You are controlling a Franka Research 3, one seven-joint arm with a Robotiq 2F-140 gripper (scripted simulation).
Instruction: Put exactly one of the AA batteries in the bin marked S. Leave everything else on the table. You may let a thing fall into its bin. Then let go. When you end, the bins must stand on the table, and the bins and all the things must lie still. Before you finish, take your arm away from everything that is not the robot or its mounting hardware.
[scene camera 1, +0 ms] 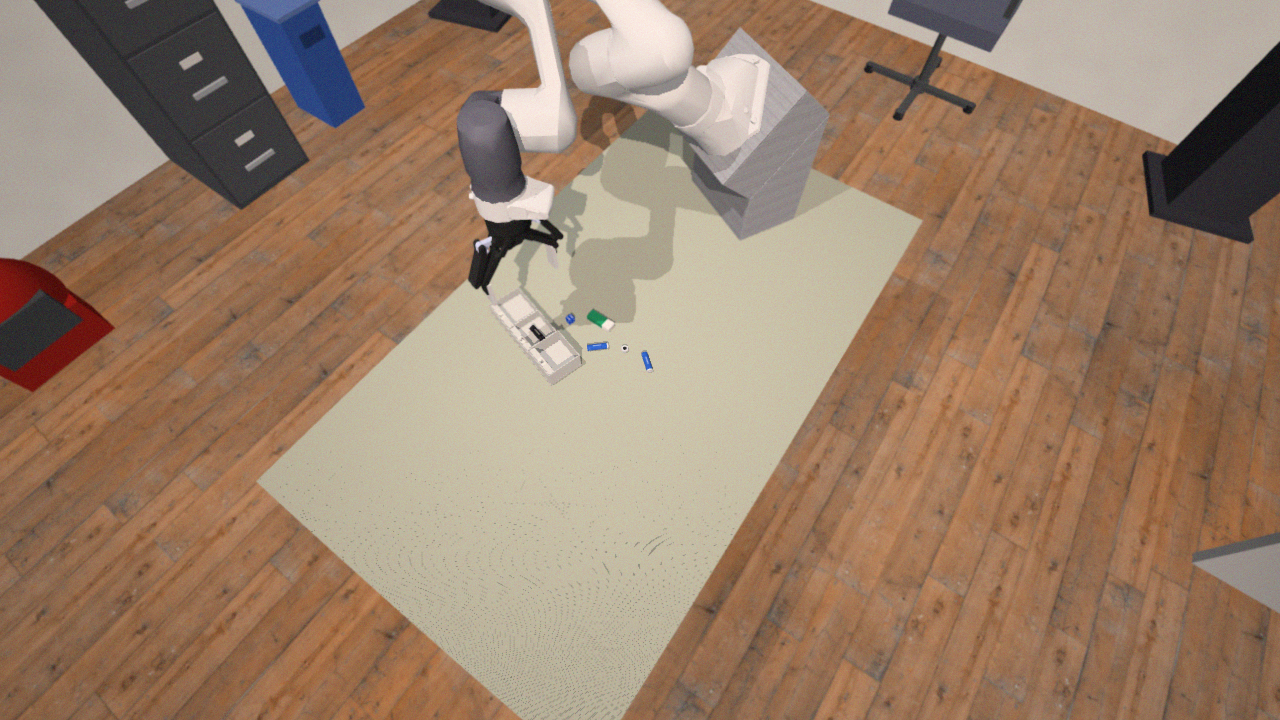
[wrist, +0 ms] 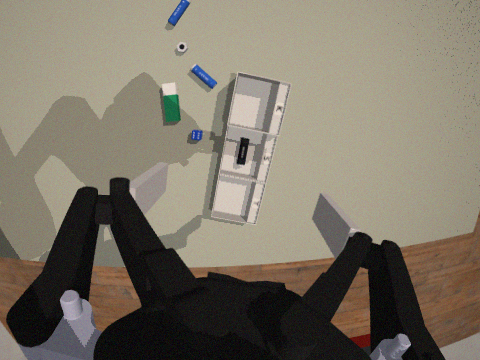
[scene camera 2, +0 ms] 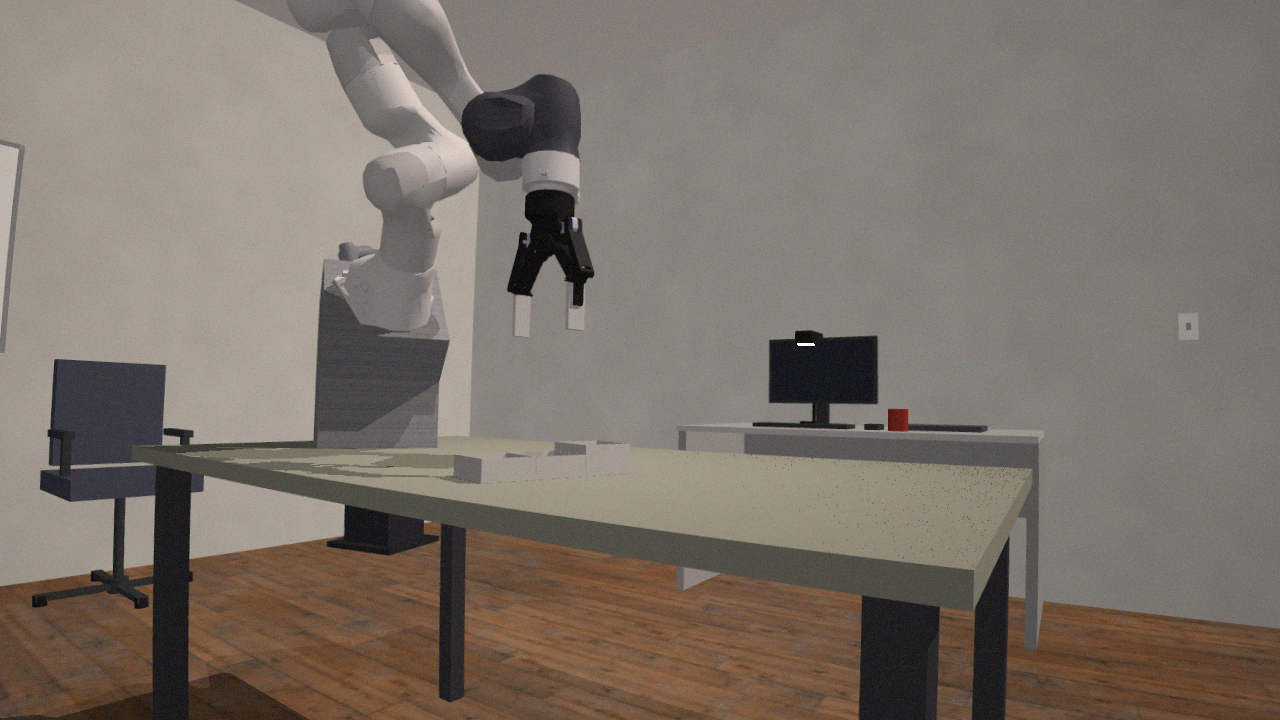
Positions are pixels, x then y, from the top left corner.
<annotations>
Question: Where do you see a bin tray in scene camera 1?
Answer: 549, 355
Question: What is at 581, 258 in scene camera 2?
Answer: My gripper.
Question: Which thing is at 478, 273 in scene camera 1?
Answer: My gripper.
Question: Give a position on a bin tray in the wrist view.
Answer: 255, 98
</annotations>
